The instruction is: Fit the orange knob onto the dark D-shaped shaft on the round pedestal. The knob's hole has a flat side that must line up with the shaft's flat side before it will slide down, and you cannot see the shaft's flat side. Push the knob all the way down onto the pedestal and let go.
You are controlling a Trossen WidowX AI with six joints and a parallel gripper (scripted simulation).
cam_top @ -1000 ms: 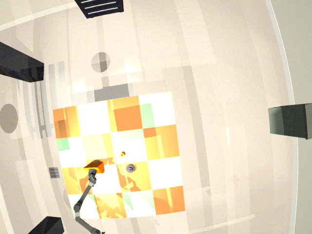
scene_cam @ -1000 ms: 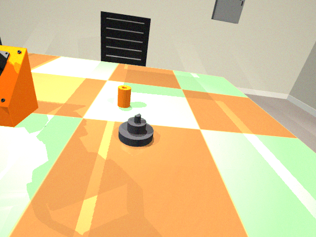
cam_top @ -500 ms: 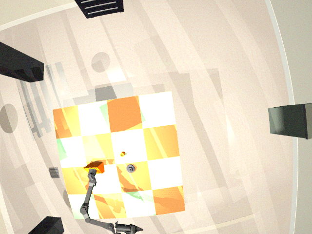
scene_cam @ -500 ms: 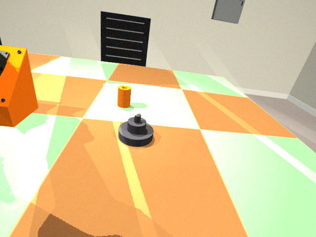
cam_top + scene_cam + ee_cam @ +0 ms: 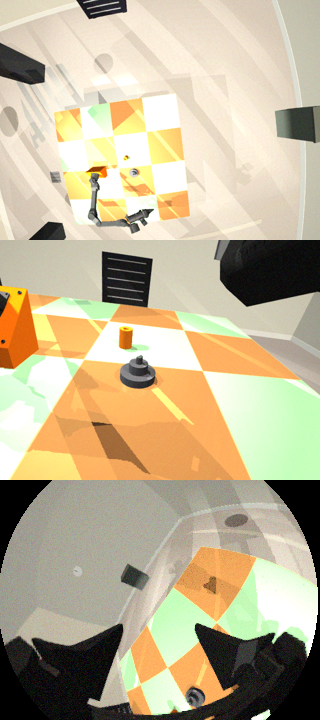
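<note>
Right now my gripper tip is 380 mm to the right of the knob, 260 mm above it and 240 mm past it. From my gripper tip the other things lie so: pedestal (260 mm below, 220 mm to the left, 170 mm behind).
</note>
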